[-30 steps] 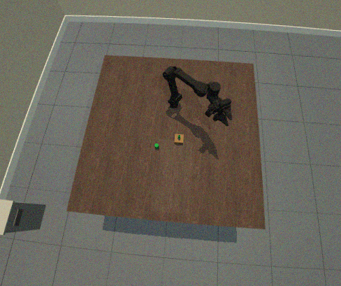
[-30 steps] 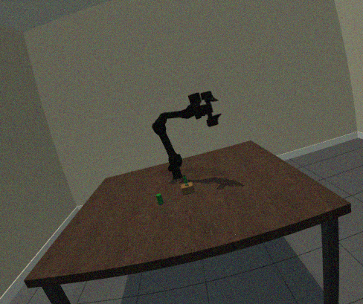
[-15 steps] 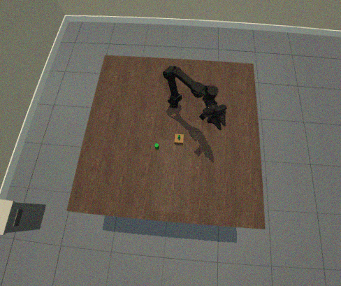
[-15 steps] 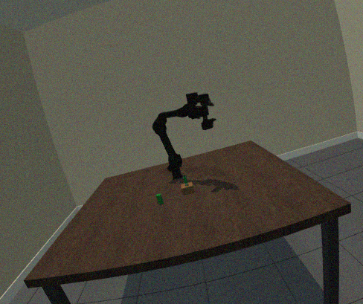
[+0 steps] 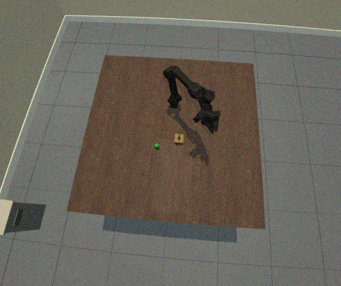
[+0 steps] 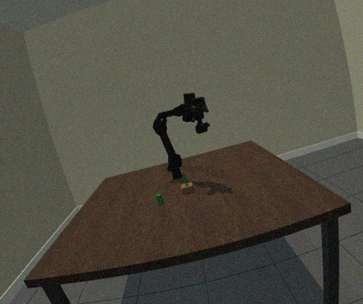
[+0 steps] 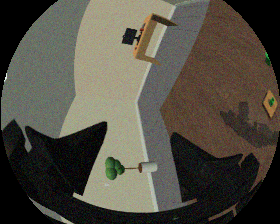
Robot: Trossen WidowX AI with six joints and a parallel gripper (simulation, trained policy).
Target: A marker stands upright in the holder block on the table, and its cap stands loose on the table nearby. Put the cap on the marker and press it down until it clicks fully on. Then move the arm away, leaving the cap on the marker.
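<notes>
Right now the green cap is 350 mm to the right of my gripper tip and 340 mm below it. Round my gripper tip: green marker: 70 mm behind, 190 mm to the right, 290 mm below; then tan holder block: 70 mm behind, 190 mm to the right, 350 mm below.
</notes>
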